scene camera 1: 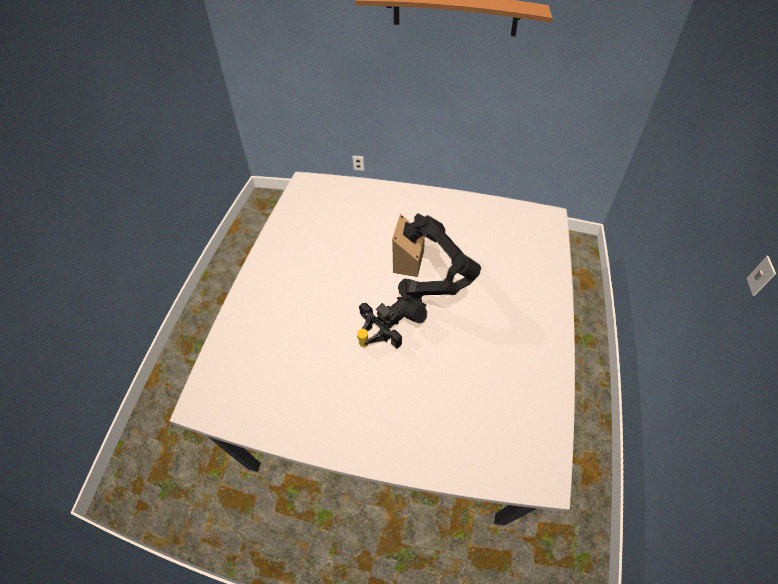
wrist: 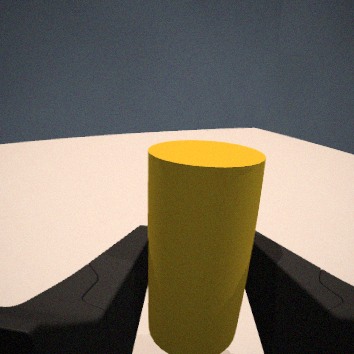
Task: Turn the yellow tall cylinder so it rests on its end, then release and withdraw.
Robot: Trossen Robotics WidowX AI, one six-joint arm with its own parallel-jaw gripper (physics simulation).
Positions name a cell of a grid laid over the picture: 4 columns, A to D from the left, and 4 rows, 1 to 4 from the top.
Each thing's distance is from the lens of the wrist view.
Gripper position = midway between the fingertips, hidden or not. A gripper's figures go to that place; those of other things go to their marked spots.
my gripper (wrist: C3): 10 cm
yellow tall cylinder (wrist: C3): 6 cm
